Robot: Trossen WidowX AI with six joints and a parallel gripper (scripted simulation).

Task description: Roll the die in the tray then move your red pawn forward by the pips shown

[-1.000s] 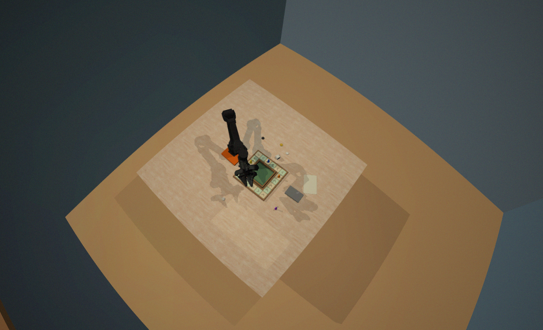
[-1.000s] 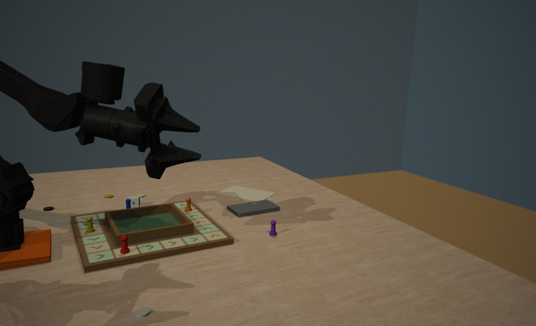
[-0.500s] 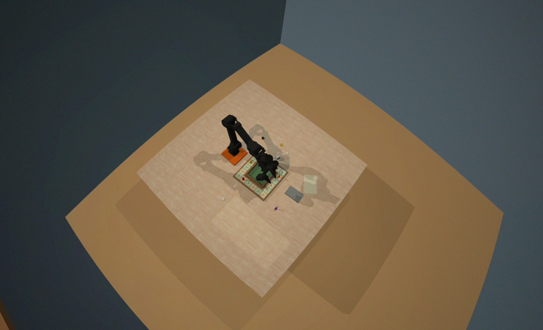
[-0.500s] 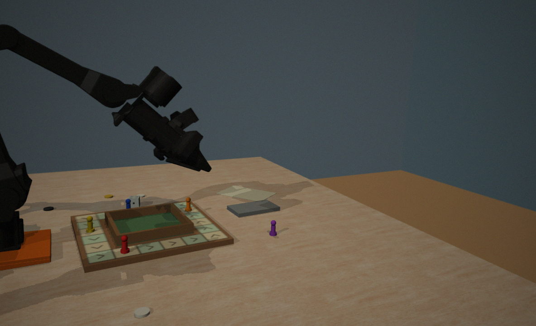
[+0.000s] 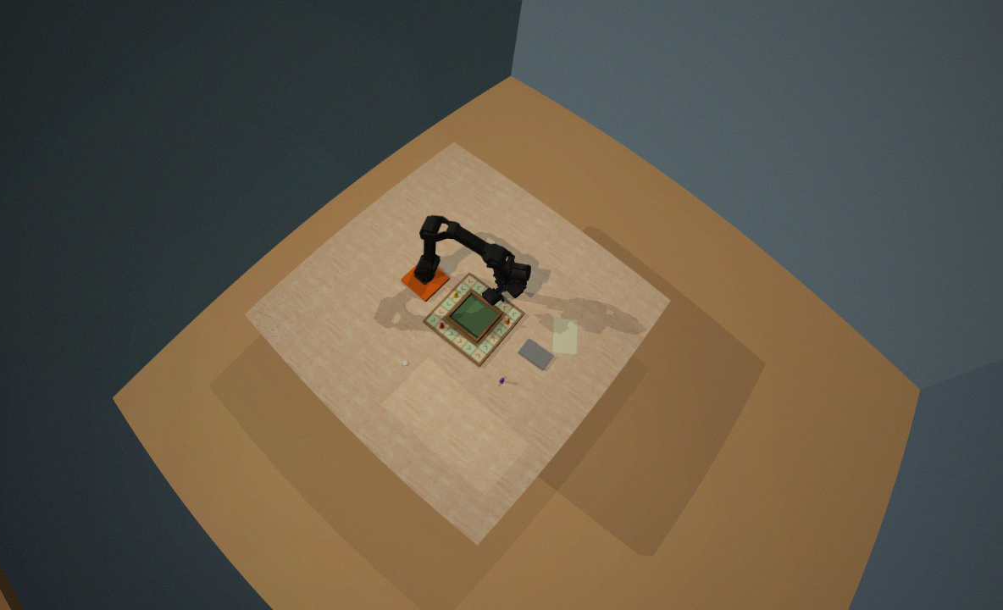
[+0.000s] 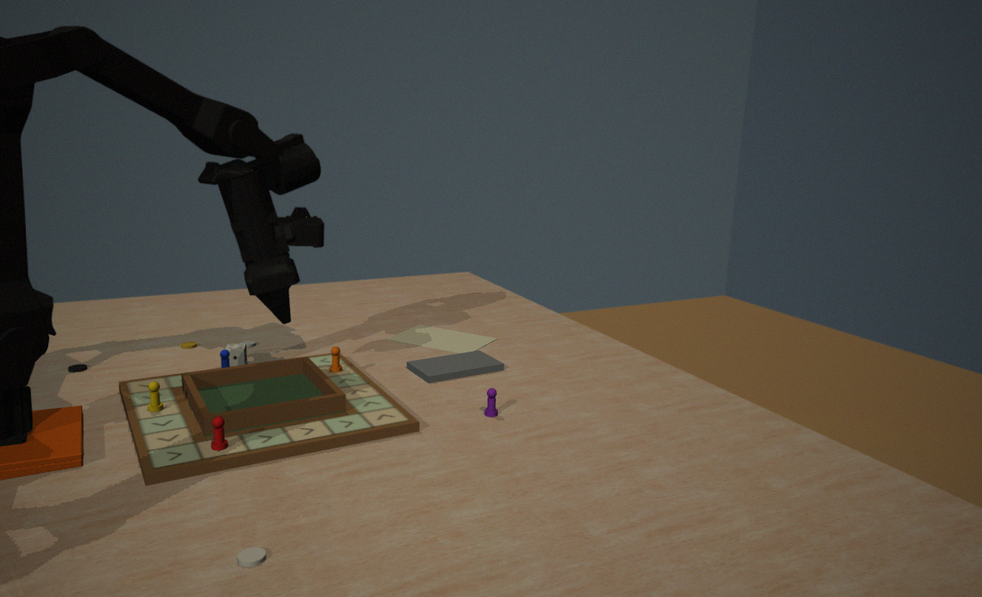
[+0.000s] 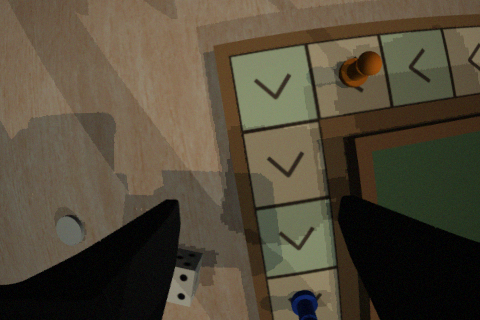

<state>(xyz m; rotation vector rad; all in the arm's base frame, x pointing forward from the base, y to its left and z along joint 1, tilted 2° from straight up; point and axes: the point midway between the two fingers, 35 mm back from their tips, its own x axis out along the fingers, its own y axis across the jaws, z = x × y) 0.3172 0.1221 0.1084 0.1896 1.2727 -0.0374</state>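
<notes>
Right now my gripper tip is 60 mm past the white die, 60 mm to the right of it and 70 mm above it. Also, from my gripper tip: orange pawn (50 mm ahead, 60 mm to the right, 50 mm below); green tray (60 mm behind, 130 mm to the right, 70 mm below); blue pawn (80 mm behind, 20 mm to the right, 50 mm below).
</notes>
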